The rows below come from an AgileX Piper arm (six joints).
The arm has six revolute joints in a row. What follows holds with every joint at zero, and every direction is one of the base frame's. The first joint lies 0.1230 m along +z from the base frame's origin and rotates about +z. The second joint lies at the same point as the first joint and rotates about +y. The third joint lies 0.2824 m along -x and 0.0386 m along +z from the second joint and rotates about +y. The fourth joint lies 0.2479 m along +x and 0.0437 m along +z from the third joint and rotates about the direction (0.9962, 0, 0.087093). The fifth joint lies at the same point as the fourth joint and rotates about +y. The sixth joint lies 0.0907 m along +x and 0.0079 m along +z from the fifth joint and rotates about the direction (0.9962, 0, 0.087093). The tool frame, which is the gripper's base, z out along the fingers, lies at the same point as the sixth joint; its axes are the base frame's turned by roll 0.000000, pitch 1.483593 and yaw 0.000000 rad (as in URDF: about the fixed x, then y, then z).
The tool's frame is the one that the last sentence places.
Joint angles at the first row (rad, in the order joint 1, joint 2, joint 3, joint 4, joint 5, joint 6):
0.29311, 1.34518, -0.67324, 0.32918, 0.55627, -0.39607
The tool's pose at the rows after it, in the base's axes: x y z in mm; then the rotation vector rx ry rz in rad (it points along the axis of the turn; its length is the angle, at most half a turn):
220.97, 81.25, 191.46, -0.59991, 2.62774, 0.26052
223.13, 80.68, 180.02, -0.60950, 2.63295, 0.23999
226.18, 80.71, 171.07, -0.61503, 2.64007, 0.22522
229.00, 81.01, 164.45, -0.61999, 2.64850, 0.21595
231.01, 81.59, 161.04, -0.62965, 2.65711, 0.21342
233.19, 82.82, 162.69, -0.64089, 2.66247, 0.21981
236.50, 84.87, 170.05, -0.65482, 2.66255, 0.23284
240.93, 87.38, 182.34, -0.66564, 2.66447, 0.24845
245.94, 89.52, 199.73, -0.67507, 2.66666, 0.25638
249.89, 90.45, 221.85, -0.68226, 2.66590, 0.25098
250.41, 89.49, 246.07, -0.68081, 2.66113, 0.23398
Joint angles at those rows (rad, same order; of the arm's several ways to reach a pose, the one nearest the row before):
0.29287, 1.37703, -0.63616, 0.33243, 0.49018, -0.41633
0.29284, 1.41261, -0.61711, 0.33570, 0.44185, -0.43581
0.29288, 1.44760, -0.60956, 0.33867, 0.40664, -0.44866
0.29284, 1.47692, -0.60838, 0.34130, 0.38503, -0.45787
0.29286, 1.49554, -0.61279, 0.34319, 0.38184, -0.46626
0.29284, 1.50076, -0.62831, 0.34327, 0.40131, -0.47033
0.29285, 1.49475, -0.65944, 0.33841, 0.44369, -0.46810
0.29287, 1.48282, -0.70723, 0.32338, 0.50882, -0.45024
0.29284, 1.46536, -0.77085, 0.29335, 0.59275, -0.41635
0.29284, 1.44047, -0.84440, 0.25270, 0.68820, -0.37359
0.29288, 1.40638, -0.91389, 0.21014, 0.78166, -0.32872

